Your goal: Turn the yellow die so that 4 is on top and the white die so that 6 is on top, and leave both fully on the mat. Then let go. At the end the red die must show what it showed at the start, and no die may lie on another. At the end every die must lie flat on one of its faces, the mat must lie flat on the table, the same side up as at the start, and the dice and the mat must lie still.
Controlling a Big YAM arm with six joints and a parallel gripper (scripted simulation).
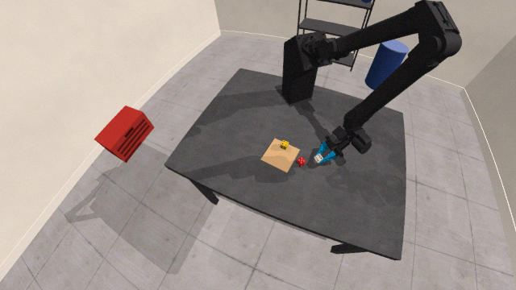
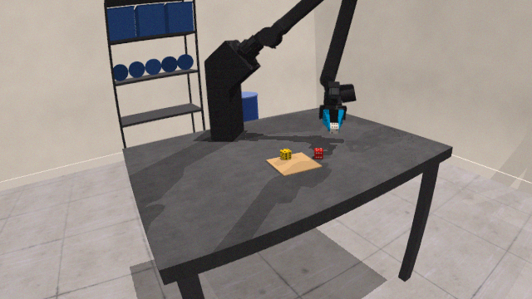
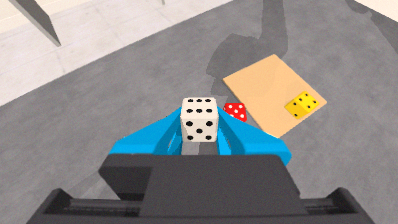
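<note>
The red die lies 10 mm ahead of my hand, 70 mm to the right of it and 80 mm below it. The rest, counted from my hand: tan mat: 30 mm ahead, 170 mm to the right, 90 mm below; white die: right at my hand; yellow die: 10 mm behind, 180 mm to the right, 80 mm below.
</note>
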